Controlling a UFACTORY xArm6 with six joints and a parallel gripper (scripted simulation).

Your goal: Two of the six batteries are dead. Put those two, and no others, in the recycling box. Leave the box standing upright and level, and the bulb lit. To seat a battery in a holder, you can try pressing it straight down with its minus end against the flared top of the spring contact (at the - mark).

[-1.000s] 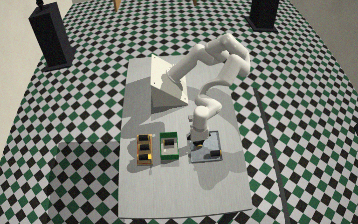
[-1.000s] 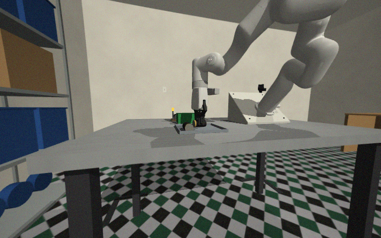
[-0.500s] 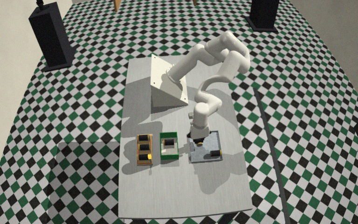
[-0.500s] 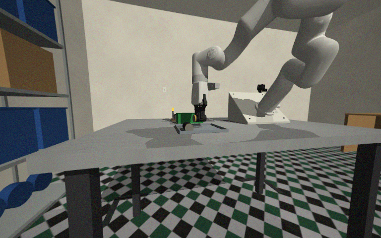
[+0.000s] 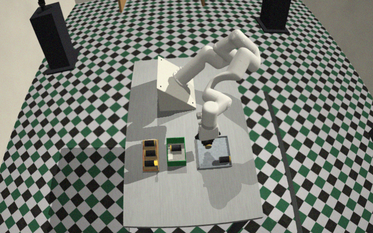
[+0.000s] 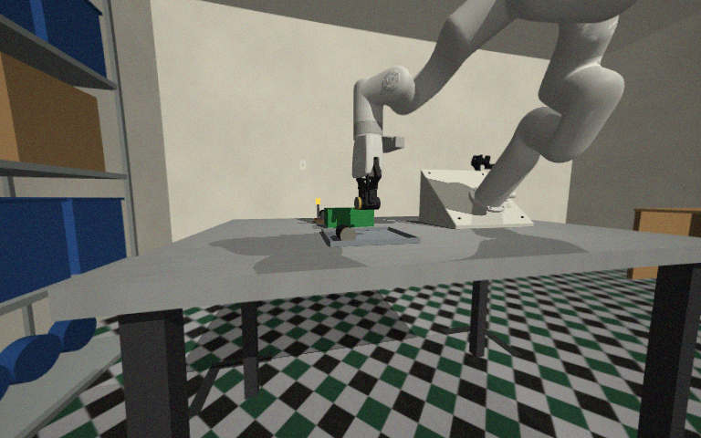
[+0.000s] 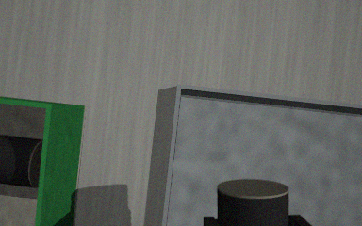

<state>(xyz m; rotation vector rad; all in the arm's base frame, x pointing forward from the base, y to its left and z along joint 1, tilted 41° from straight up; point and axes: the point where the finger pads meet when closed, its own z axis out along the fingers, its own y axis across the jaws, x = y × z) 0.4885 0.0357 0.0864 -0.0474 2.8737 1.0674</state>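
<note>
The green recycling box lies 170 mm to the right of my hand and 80 mm below it. Round my hand: grey tray (20 mm ahead, 40 mm to the left, 90 mm below).
</note>
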